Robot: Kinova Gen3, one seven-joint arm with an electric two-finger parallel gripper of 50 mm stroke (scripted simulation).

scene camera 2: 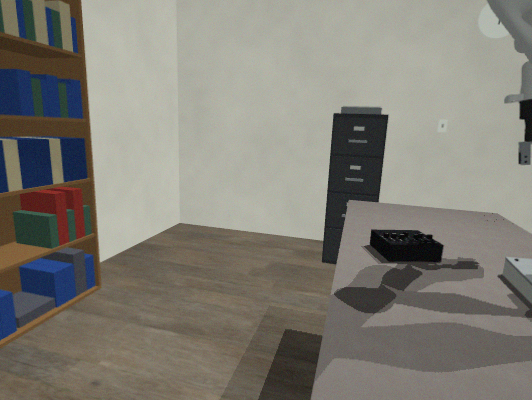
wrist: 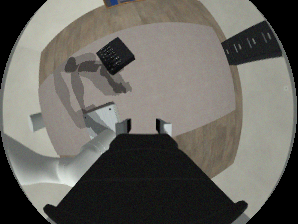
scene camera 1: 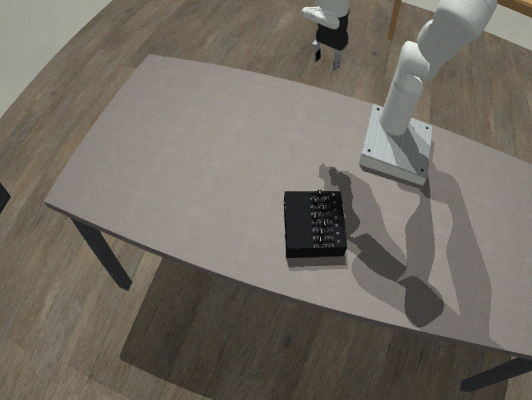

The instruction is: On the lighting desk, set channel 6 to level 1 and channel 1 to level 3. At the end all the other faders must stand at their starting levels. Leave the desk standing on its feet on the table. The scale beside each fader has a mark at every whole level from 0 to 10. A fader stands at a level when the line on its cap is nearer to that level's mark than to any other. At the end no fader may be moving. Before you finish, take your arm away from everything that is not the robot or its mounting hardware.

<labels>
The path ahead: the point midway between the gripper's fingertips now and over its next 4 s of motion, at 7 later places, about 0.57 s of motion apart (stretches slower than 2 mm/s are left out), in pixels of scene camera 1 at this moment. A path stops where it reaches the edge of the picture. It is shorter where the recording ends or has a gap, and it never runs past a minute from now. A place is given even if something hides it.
My gripper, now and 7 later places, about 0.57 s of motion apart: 327, 63; 309, 123; 317, 180; 321, 190; 327, 193; 348, 203; 364, 207; 364, 208
</labels>
